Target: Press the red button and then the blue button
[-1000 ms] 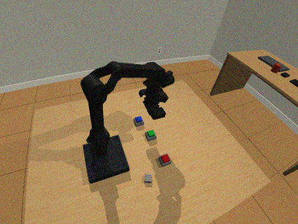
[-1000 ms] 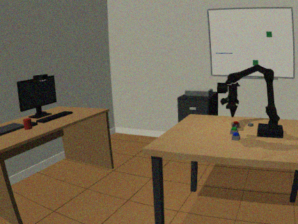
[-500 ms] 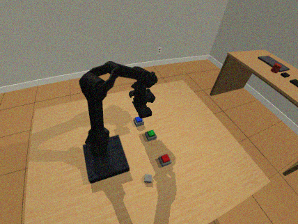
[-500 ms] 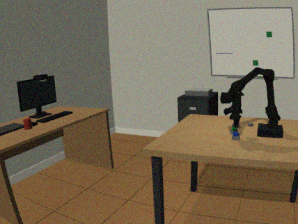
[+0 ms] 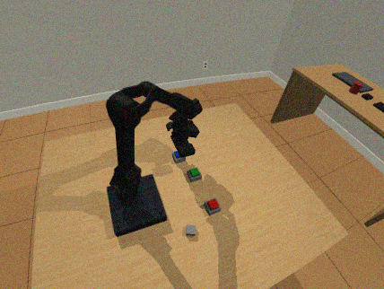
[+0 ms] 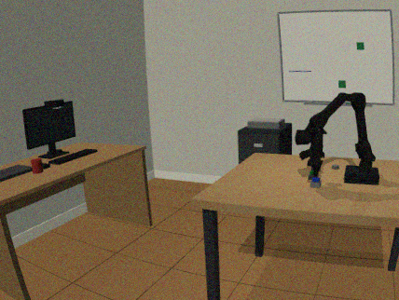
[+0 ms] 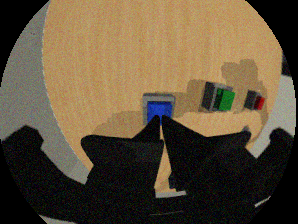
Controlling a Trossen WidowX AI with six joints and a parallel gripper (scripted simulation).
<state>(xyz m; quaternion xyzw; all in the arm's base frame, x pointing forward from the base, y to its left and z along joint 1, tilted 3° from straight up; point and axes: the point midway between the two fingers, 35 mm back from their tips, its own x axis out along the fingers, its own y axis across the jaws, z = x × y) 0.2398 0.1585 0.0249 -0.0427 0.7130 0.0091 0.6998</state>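
My gripper tip is now 20 mm above the blue button. Also, from my gripper tip: green button: 30 mm ahead, 110 mm to the right, 20 mm below; small grey block: 50 mm behind, 330 mm to the right, 40 mm below; red button: 50 mm ahead, 270 mm to the right, 20 mm below.
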